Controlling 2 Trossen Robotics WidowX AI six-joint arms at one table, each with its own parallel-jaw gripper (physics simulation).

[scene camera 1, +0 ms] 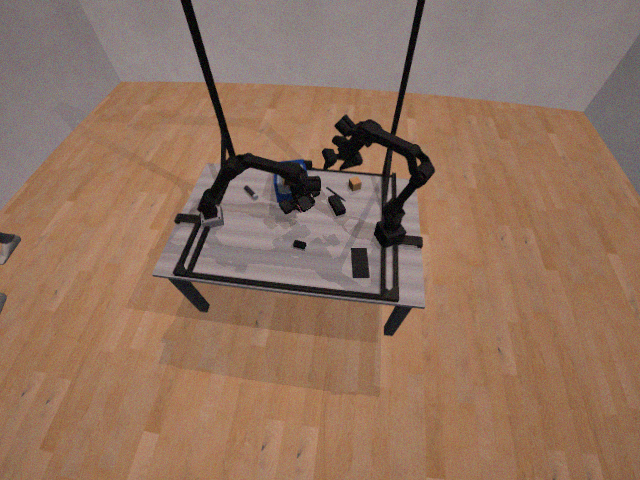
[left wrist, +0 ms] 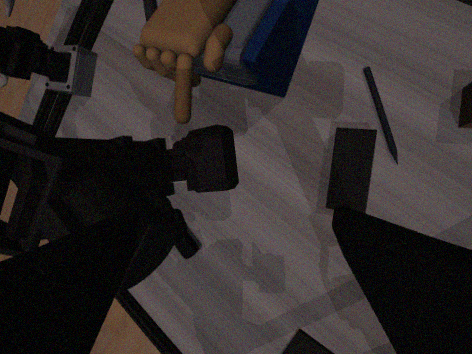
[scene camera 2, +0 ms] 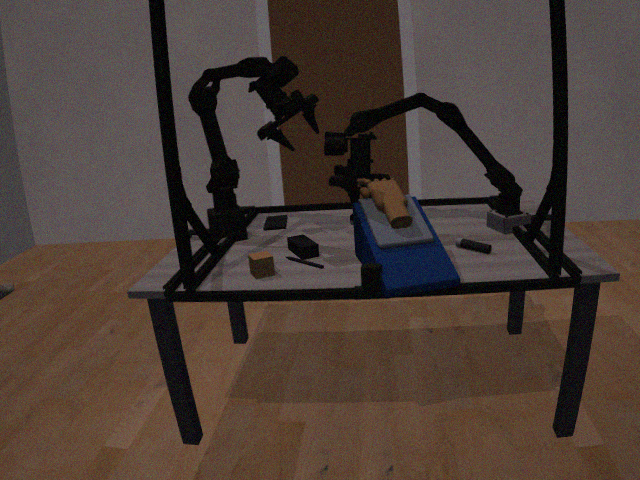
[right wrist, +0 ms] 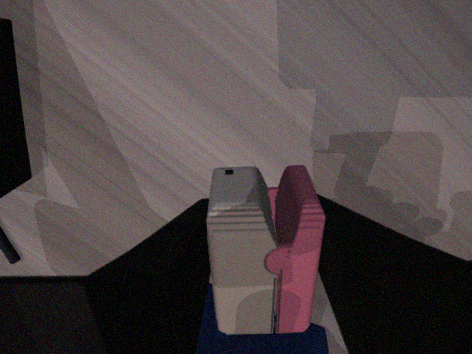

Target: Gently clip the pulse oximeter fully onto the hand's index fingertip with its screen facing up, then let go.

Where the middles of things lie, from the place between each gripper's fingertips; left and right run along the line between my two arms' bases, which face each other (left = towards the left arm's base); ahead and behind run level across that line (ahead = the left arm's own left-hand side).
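The pulse oximeter point(right wrist: 264, 244) is 1 cm above my right hand, 1 cm to the right of it and 1 cm behind it. Counted from my right hand, the blue hand support point(scene camera 2: 411, 269) is 11 cm to the right, 25 cm behind and 5 cm below. My right gripper is 8 cm past the index finger point(left wrist: 185, 64), 2 cm to the left of it and 10 cm below it.
Counted from my left hand, the pulse oximeter is 20 cm below, 14 cm to the right and 5 cm ahead. The blue hand support is 26 cm below my left hand, 24 cm to the right of it and 19 cm behind it, and the index finger is 15 cm to the right of my left hand, 12 cm below it and 2 cm behind it.
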